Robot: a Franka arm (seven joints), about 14 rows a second.
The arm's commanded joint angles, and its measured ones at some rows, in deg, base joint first. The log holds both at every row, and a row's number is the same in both.
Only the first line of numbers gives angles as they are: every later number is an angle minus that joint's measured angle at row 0.
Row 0, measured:
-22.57, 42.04, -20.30, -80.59, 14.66, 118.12, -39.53
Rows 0 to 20, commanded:
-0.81, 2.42, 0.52, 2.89, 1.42, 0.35, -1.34
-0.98, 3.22, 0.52, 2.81, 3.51, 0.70, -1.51
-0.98, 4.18, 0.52, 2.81, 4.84, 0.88, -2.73
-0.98, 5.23, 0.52, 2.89, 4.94, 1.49, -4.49
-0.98, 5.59, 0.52, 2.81, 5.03, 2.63, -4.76
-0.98, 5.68, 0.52, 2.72, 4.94, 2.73, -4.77
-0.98, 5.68, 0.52, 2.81, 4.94, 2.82, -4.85
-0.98, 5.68, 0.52, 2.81, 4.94, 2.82, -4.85
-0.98, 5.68, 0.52, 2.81, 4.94, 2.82, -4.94
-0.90, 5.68, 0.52, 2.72, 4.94, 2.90, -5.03
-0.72, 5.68, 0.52, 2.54, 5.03, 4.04, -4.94
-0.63, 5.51, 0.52, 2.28, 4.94, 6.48, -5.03
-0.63, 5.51, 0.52, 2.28, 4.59, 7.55, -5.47
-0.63, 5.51, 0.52, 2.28, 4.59, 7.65, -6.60
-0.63, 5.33, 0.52, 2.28, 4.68, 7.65, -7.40
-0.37, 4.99, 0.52, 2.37, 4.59, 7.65, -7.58
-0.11, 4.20, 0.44, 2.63, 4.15, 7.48, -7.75
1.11, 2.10, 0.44, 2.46, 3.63, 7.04, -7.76
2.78, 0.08, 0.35, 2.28, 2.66, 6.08, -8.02
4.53, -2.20, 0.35, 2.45, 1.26, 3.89, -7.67
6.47, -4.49, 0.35, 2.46, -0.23, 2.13, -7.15
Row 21, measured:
2.96, 1.37, 0.43, 3.70, 2.33, 5.94, -7.37
